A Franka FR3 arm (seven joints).
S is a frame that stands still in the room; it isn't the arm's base.
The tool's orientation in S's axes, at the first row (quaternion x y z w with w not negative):
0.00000 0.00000 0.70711 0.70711
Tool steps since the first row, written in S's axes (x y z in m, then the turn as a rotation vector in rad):
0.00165 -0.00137 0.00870 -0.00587 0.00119 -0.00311
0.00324 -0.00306 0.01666 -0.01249 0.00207 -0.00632
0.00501 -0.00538 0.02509 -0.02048 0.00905 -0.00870
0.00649 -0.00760 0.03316 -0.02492 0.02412 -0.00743
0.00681 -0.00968 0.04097 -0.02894 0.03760 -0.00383
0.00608 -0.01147 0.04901 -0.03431 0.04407 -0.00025
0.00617 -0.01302 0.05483 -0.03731 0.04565 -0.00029
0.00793 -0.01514 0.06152 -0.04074 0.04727 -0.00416
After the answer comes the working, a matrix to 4 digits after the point.
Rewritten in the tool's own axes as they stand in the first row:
-0.00137 -0.00165 0.00870 0.00119 0.00587 -0.00311
-0.00306 -0.00324 0.01666 0.00207 0.01249 -0.00632
-0.00538 -0.00501 0.02509 0.00905 0.02048 -0.00870
-0.00760 -0.00649 0.03316 0.02412 0.02492 -0.00743
-0.00968 -0.00681 0.04097 0.03760 0.02894 -0.00383
-0.01147 -0.00608 0.04901 0.04407 0.03431 -0.00025
-0.01302 -0.00617 0.05483 0.04565 0.03731 -0.00029
-0.01514 -0.00793 0.06152 0.04727 0.04074 -0.00416

The tool's axes in the first row as the columns of a matrix, in S's axes (rounded; the answer above uses it unrounded):
0.0000 -1.0000 0.0000
1.0000 0.0000 0.0000
0.0000 0.0000 1.0000

